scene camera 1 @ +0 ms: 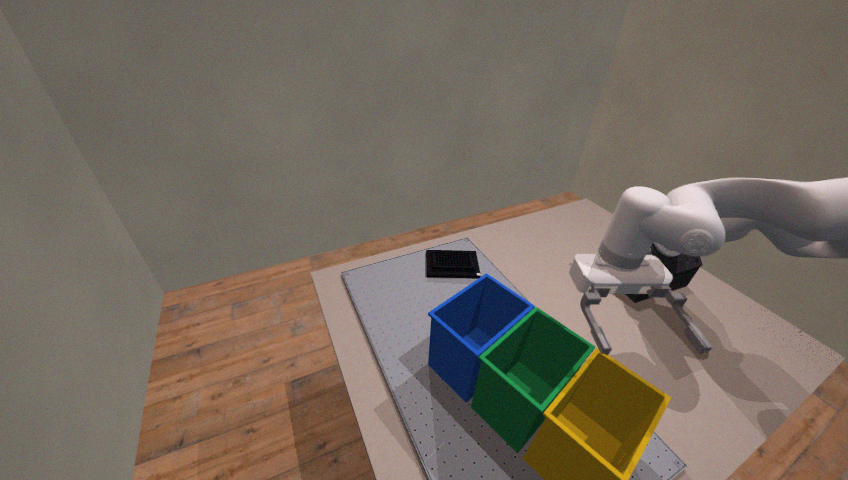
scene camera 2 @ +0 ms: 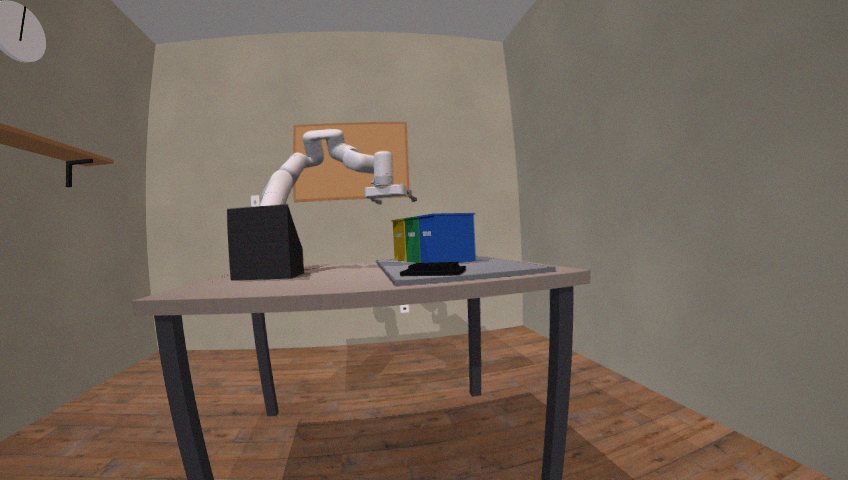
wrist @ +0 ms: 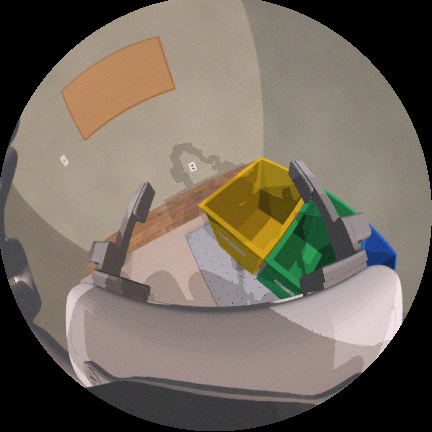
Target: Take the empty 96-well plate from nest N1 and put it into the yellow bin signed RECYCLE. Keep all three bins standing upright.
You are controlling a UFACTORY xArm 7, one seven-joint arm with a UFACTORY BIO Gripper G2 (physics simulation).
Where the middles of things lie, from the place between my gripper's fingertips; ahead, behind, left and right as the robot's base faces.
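From my hand: yellow bin [scene camera 1: 606,414], 70 mm ahead, 20 mm to the left, 170 mm below; green bin [scene camera 1: 521,374], 130 mm ahead, 90 mm to the right, 170 mm below; blue bin [scene camera 1: 463,327], 190 mm ahead, 210 mm to the right, 170 mm below; black 96-well plate [scene camera 1: 442,260], a good way ahead, far to the right, a good way below.
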